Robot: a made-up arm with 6 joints.
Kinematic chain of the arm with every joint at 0, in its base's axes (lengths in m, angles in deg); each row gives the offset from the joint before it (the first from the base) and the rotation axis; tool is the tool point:
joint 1: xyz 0 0 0.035 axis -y
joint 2: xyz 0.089 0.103 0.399 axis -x
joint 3: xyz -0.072 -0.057 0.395 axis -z
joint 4: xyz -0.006 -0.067 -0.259 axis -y
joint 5: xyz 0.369 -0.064 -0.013 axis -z
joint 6: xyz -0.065 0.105 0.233 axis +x
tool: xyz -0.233 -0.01 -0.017
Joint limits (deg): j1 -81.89..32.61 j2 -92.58..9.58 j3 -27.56..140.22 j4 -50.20..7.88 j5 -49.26..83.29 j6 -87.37..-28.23
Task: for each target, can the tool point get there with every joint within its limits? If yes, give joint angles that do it. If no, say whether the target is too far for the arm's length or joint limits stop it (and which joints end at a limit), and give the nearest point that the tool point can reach.
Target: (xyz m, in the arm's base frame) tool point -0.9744 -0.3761 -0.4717
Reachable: no: joint limits stop it (at a limit: joint 1, joint 2, joint 5, joint 6) | nearest point -0.4309 -0.1455 0.0658 | short by 0.798 m
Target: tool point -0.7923 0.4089 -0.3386
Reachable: no: joint limits stop it (at a limit: joint 2, joint 3, joint 5, joint 6) | nearest point -0.2012 0.1607 -0.0599 | short by 0.699 m
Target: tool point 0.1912 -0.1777 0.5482
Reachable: yes | joints -44.61 -47.52 121.28 -36.68 -24.30 -58.50
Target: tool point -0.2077 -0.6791 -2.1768
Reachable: no: too far | nearest point 0.2206 -0.1684 -0.4067 | short by 1.891 m
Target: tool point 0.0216 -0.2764 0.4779
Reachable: yes | joints -19.11 -36.34 76.81 -44.70 -27.13 -57.61
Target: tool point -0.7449 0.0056 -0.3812
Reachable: no: joint limits stop it (at a limit: joint 1, joint 2, joint 4, joint 5) | nearest point -0.4073 -0.0869 0.0276 | short by 0.538 m
